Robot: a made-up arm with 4 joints.
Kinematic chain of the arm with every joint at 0, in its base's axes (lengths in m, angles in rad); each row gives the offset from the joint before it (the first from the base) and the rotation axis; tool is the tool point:
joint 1: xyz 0 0 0.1 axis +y
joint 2: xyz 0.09 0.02 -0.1 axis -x
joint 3: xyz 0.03 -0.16 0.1 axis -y
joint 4: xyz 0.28 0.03 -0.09 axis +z
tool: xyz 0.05 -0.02 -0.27
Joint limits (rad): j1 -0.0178..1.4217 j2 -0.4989..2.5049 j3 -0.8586..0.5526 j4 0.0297..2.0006
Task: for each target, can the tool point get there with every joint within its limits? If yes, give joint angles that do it. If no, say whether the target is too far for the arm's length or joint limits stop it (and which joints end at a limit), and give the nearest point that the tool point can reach.
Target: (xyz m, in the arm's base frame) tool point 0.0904 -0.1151 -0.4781
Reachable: yes | joints 1.1292 0.3364 0.3943 0.8426
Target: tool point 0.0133 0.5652 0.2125
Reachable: no: joint limits stop it (at a limit: joint 1, joint 2, joint 3, joint 4) | nearest point -0.4304 0.1182 0.0063 | short by 0.663 m
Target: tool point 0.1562 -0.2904 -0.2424
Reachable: yes | joints 0.4313 0.9030 -0.3201 1.7039
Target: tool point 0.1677 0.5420 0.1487
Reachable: no: joint limits stop it (at a limit: joint 1, joint 2, joint 3, joint 4) | nearest point 0.5900 0.1198 0.1253 | short by 0.598 m
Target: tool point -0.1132 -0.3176 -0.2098
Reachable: yes | joints 0.9243 0.8621 -0.5863 1.3580
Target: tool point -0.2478 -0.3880 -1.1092
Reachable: no: too far | nearest point -0.1049 -0.0990 -0.5127 | short by 0.678 m
